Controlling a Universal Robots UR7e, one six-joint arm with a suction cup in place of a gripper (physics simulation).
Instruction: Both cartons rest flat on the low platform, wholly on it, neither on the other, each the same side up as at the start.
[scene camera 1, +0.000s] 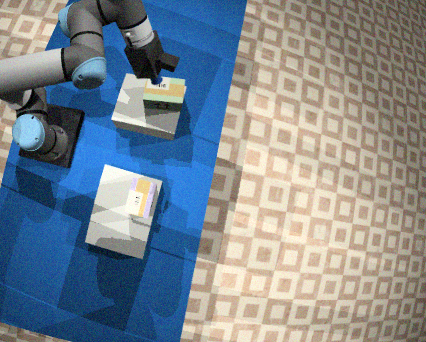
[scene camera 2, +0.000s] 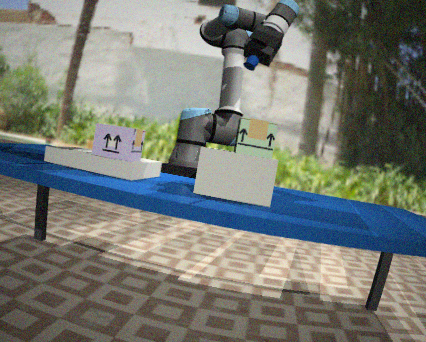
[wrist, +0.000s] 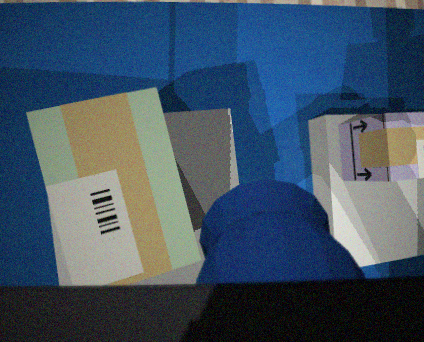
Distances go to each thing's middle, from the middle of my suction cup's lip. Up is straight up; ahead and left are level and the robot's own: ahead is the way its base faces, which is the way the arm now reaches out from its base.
My suction cup is now 41 cm to the left of the low platform (scene camera 1: 110, 227), 36 cm above it and 6 cm past it.
